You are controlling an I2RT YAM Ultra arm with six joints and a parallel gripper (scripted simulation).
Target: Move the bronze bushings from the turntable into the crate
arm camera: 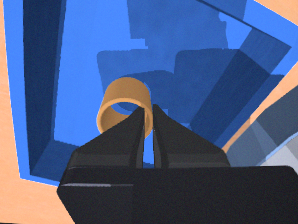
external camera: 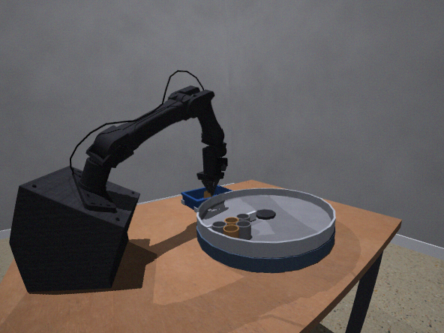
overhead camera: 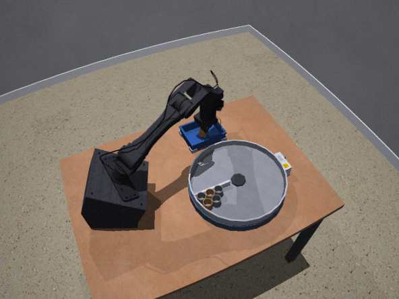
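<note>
The blue crate lies 1 cm behind my hand, 2 cm to the left of it and 2 cm below it. Also, from my hand: grey turntable (9 cm behind, 32 cm to the right, 1 cm above).
</note>
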